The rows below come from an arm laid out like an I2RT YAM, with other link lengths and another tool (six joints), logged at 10 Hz.
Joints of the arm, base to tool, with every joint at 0 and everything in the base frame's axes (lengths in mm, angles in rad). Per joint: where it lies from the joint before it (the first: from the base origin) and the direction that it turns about. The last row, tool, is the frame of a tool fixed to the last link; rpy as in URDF.
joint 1: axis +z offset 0 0 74.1
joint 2: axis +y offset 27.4 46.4 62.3
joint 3: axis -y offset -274.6 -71.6 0
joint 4: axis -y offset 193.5 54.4 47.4
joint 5: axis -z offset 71 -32.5 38.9
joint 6: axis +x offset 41.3 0 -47
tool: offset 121 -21 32 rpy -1.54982 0.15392 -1.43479
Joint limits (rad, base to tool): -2.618..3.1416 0..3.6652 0..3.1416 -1.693..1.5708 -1.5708..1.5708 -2.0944..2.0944
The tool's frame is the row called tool.
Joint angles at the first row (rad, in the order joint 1, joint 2, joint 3, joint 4, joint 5, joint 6):
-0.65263, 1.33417, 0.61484, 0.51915, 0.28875, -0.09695
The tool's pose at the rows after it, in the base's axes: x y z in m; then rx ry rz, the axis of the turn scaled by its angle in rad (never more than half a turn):
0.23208, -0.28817, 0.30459, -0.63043, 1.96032, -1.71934
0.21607, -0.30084, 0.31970, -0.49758, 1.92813, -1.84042
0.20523, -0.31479, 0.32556, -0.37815, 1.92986, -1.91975
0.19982, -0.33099, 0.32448, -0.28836, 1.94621, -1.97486
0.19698, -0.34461, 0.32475, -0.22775, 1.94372, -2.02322
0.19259, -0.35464, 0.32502, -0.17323, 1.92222, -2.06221
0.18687, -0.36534, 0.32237, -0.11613, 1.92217, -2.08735
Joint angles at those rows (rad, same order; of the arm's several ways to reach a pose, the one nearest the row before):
-0.68143, 1.36104, 0.60844, 0.62234, 0.36117, -0.08690
-0.70838, 1.39054, 0.60248, 0.74717, 0.43248, -0.08390
-0.72907, 1.44245, 0.62123, 0.82532, 0.50427, -0.07170
-0.75186, 1.51542, 0.65256, 0.88754, 0.55816, -0.06449
-0.77341, 1.58028, 0.68246, 0.95048, 0.58838, -0.06890
-0.79562, 1.63074, 0.69547, 1.02259, 0.60158, -0.06831
-0.81903, 1.67486, 0.71550, 1.05922, 0.61860, -0.05762

